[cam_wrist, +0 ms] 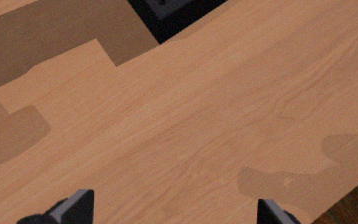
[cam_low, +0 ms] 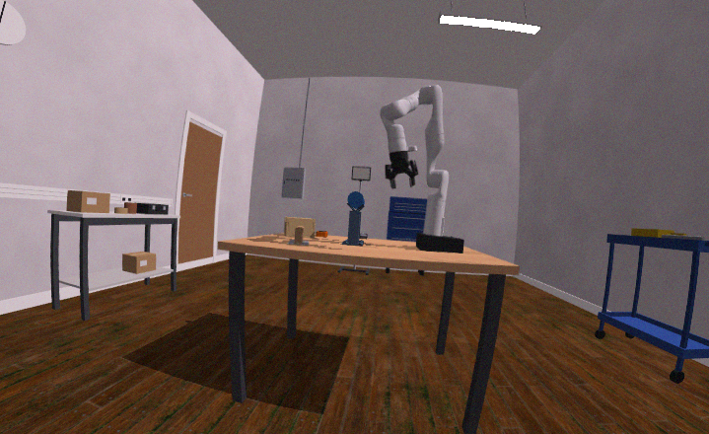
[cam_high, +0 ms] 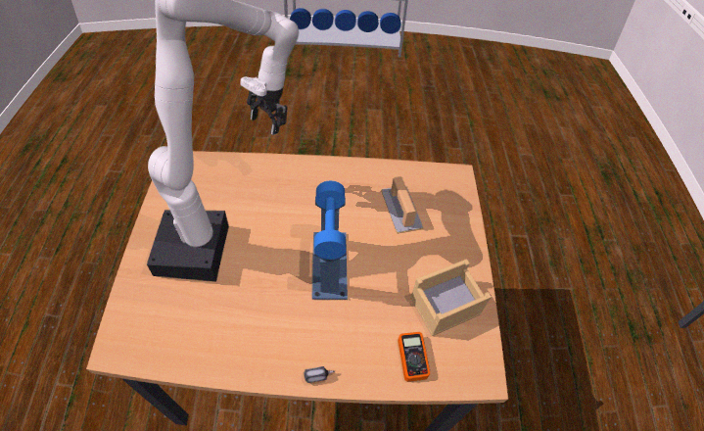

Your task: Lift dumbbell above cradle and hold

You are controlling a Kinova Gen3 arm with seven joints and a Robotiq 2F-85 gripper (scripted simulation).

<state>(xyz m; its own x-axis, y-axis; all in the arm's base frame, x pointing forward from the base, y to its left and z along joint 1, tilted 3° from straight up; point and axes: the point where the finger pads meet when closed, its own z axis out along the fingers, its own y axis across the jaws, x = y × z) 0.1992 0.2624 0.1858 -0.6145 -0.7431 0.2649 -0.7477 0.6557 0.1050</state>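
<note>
Now: the blue dumbbell 31 cm to the right of my hand, 21 cm ahead of it and 5 cm below it. From my hand the other things lie so: dark grey-blue cradle (31 cm to the right, 21 cm ahead, 18 cm below); wooden box (54 cm ahead, 44 cm to the right, 22 cm below).
</note>
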